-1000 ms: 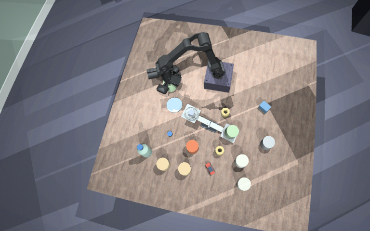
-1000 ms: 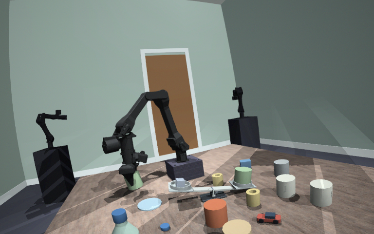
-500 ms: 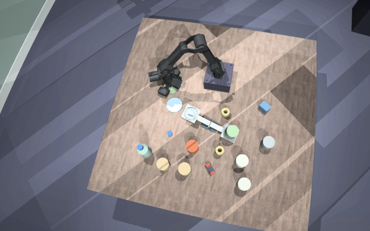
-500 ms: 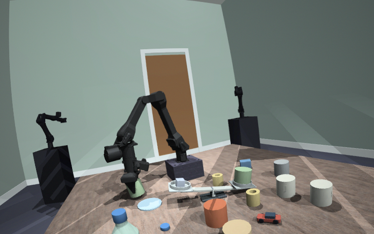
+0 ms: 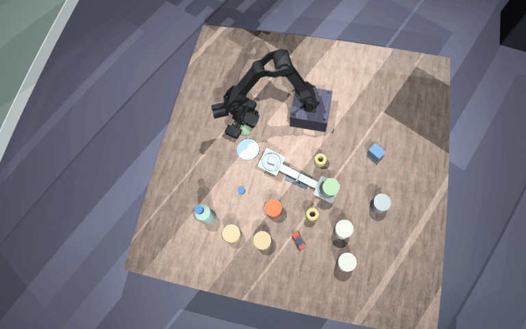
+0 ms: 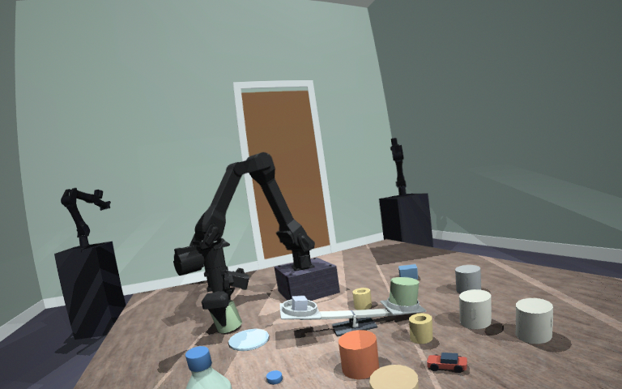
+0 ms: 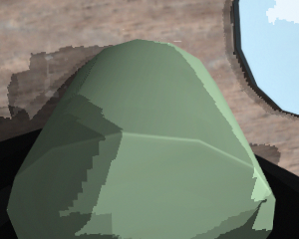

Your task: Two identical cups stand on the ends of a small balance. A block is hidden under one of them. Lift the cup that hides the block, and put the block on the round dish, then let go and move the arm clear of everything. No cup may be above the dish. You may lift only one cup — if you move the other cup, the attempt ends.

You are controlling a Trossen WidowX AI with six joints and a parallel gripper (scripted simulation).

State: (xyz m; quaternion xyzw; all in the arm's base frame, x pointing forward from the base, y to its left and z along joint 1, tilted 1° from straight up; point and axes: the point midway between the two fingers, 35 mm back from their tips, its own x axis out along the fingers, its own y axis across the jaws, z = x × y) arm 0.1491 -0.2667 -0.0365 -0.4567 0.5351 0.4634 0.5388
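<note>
My gripper tip is now 18 cm to the right of the grey block, 14 cm short of it and 6 cm below it. Also, from my gripper tip: pale blue round dish: 9 cm ahead, 5 cm to the left, 2 cm below; then orange cylinder: 31 cm ahead, 23 cm to the left, 1 cm above; then blue disc: 28 cm ahead, 9 cm to the left, 2 cm below.
</note>
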